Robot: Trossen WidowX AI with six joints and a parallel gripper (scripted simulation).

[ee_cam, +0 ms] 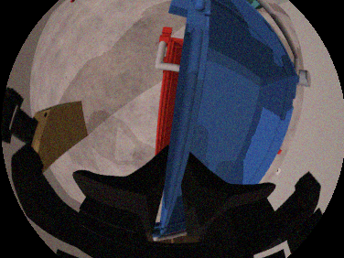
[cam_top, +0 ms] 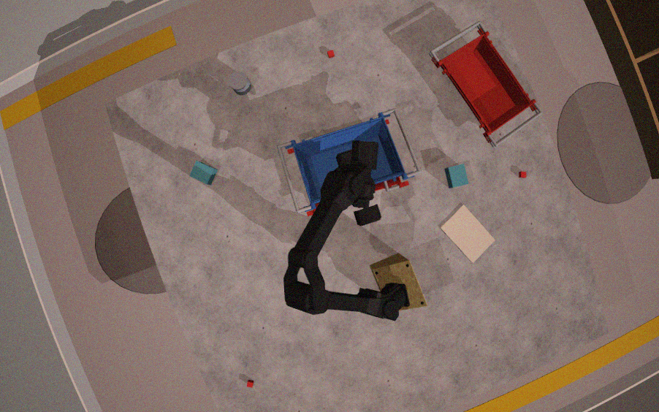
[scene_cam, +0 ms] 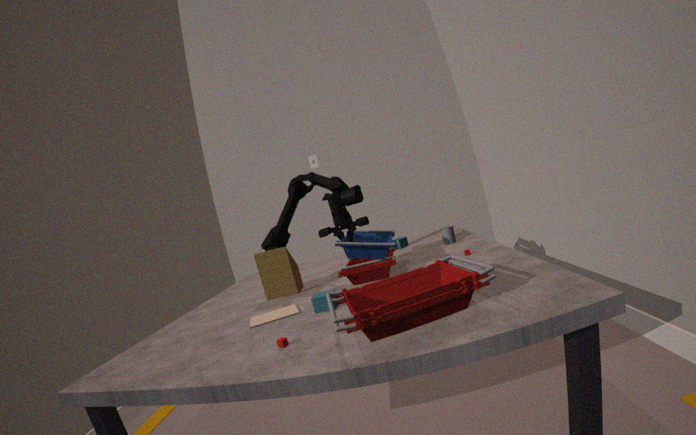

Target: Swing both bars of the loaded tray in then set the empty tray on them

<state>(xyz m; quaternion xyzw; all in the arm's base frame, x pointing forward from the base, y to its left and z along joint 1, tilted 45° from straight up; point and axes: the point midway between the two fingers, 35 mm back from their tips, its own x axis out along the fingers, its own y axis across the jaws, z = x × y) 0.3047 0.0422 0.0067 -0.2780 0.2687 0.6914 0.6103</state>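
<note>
Right now my gripper tip is 8 cm short of the blue tray and 1 cm below it. Round my gripper tip: beige sheet: 30 cm to the right, 22 cm behind, 11 cm below; then grey cylinder: 39 cm ahead, 24 cm to the left, 8 cm below.
</note>
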